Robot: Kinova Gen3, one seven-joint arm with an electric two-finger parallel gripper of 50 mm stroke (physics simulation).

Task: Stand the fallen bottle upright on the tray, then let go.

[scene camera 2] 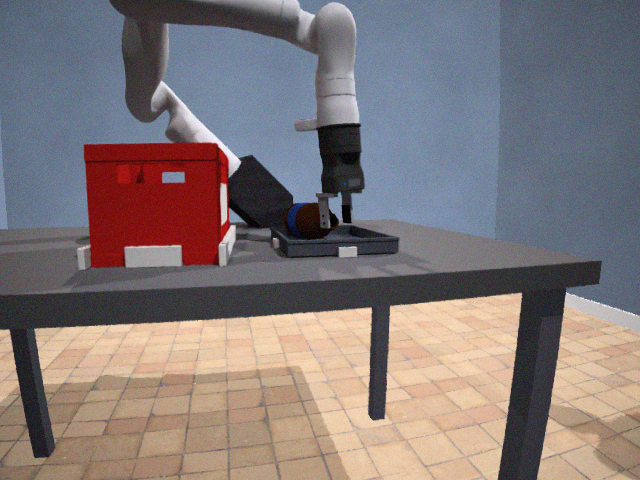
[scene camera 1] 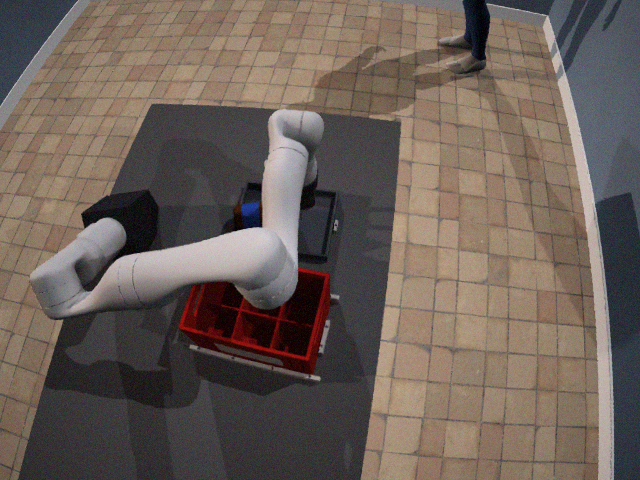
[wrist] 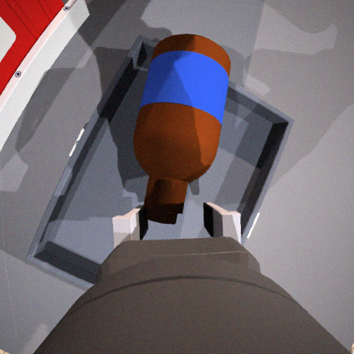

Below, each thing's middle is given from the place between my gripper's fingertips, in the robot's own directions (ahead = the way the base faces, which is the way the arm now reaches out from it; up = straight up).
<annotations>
Now: the dark tray [scene camera 2: 367, 241] 30 mm below my hand, 30 mm behind it and 10 mm to the right of it. Round my hand: brown bottle [scene camera 2: 301, 219] (80 mm behind, 20 mm to the right); then red crate [scene camera 2: 128, 205] (290 mm to the right, 70 mm behind, 50 mm above).
</annotations>
